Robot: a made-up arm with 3 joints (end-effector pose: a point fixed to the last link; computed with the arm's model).
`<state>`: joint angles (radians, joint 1 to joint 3).
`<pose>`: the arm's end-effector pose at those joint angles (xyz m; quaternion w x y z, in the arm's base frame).
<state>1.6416 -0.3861 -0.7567</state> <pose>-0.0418 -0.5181 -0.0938 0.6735 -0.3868 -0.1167 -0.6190</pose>
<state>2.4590 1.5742 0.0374</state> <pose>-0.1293 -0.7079 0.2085 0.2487 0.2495 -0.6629 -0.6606</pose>
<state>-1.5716 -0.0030 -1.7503</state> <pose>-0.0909 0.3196 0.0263 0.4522 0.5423 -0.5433 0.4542</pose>
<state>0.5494 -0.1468 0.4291</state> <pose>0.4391 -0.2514 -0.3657 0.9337 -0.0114 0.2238 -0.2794</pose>
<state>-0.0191 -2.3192 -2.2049</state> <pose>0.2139 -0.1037 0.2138 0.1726 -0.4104 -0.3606 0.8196</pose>
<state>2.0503 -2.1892 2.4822</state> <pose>-0.3801 0.0950 0.3842 0.6418 -0.2214 -0.4710 0.5633</pose>
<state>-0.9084 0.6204 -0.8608</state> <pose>0.1447 0.5283 0.0026 0.8336 0.4236 -0.2353 0.2653</pose>
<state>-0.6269 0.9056 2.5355</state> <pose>-0.1854 0.4022 -0.0902 0.1265 -0.1404 0.8567 0.4800</pose>
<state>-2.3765 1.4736 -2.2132</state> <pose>-0.2830 0.0085 0.1924 0.6812 0.7267 0.0319 0.0833</pose>
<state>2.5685 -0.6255 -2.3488</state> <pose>-0.1603 -0.0853 -0.0115 0.3761 -0.8755 -0.1341 -0.2722</pose>
